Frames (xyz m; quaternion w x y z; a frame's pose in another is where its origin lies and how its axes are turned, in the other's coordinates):
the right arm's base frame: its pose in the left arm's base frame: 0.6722 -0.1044 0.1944 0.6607 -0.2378 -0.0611 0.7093
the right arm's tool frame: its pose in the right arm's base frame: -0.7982 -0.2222 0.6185 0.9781 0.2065 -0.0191 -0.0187
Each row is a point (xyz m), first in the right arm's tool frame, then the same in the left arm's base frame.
Working: the right arm's tool frame: its pose in the left arm's base frame: 0.6264 -0.7085 1.0323 0.7075 -0.0815 0.0696 0.6986

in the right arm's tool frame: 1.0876 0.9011 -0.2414
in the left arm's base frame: -0.2553 0.3125 0.5492
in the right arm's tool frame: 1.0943 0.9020 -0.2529
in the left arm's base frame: -0.2559 0.3166 0.5366
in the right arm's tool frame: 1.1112 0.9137 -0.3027
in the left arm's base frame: -0.2666 0.3226 0.4841
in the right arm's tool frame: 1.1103 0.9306 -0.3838
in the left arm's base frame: -0.2823 0.3047 0.4048
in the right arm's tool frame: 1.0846 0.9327 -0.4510
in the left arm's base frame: -0.2837 0.2653 0.3445
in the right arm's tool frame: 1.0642 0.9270 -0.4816
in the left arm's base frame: -0.2779 0.2388 0.3191
